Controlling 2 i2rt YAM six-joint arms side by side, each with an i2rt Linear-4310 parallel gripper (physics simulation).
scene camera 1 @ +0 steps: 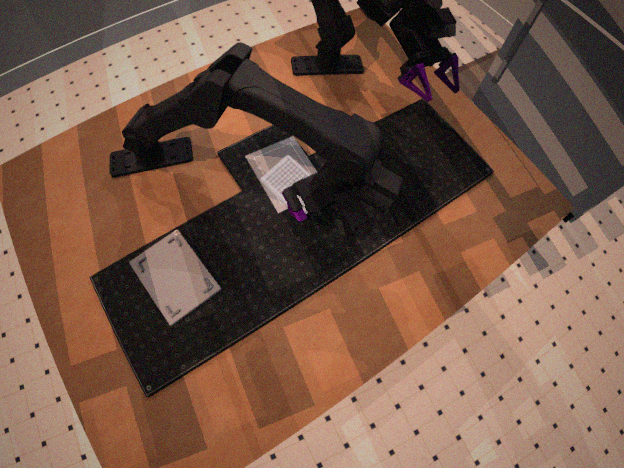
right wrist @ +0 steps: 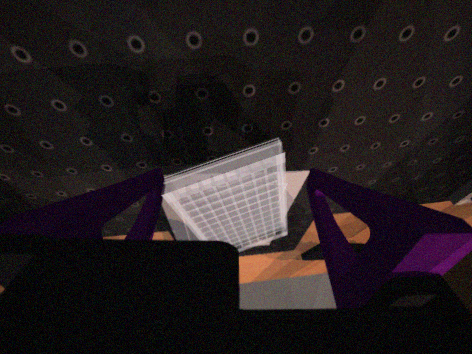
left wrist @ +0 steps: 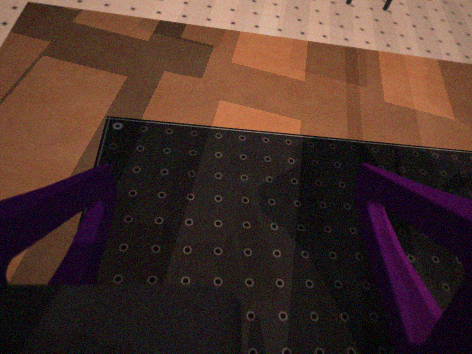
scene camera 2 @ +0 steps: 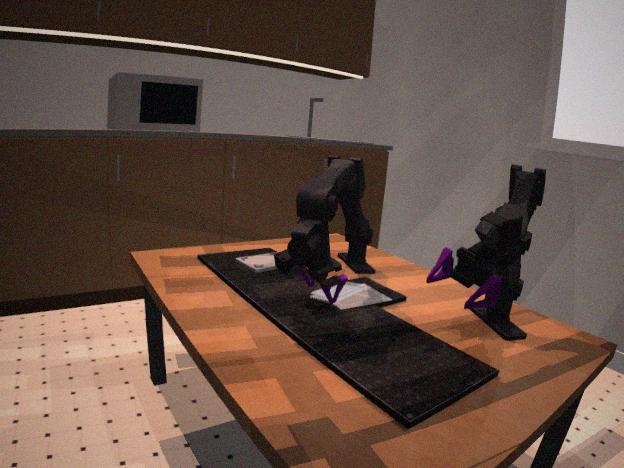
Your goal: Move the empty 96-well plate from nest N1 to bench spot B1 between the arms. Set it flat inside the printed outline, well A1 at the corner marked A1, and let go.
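Places are measured from the left arm's base along level axes (x ahead, y left, z up), in metres.
Pixels of known places: left gripper, fingertip midpoint: (scene camera 1: 444, 96) (left wrist: 235, 177) (scene camera 2: 445, 292); right gripper, fingertip midpoint: (scene camera 1: 309, 203) (right wrist: 235, 176) (scene camera 2: 321, 294); left arm's base, origin of the base link: (scene camera 1: 327, 66) (scene camera 2: 495, 322); right arm's base, origin of the base link: (scene camera 1: 151, 158) (scene camera 2: 355, 264).
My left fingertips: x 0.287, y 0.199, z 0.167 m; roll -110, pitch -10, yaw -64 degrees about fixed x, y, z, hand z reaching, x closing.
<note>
Ahead of a thing's pixels: the offset from my left fingertips to its top centre. Level surfaces: height alone.
The empty 96-well plate {0.119 m ahead, 0.338 m right, 0.119 m down} (scene camera 1: 286, 173) (right wrist: 235, 200) rests on the pale card of spot B1 (scene camera 1: 258, 154) (right wrist: 298, 181), turned at an angle to the card's edges. The printed outline shows faintly beside it; the A1 marks are not readable. My right gripper (scene camera 2: 320, 293) (right wrist: 235, 176) is open around the plate's near end. In the right wrist view the plate is close to the left-hand finger, with a gap before the right-hand one. Nest N1 {0.295 m ahead, 0.599 m right, 0.136 m down} (scene camera 1: 176, 277) (scene camera 2: 252, 261) holds no plate. My left gripper (scene camera 1: 443, 94) (scene camera 2: 448, 293) (left wrist: 235, 177) is open and empty, above the table.
A black perforated board {0.154 m down} (scene camera 1: 262, 261) (scene camera 2: 393, 347) (left wrist: 220, 225) lies under the card and the nest on the wooden table {0.167 m down} (scene camera 1: 327, 347) (scene camera 2: 262, 392). In scene camera 1 my right arm reaches over the board and hides part of the area beside the card.
</note>
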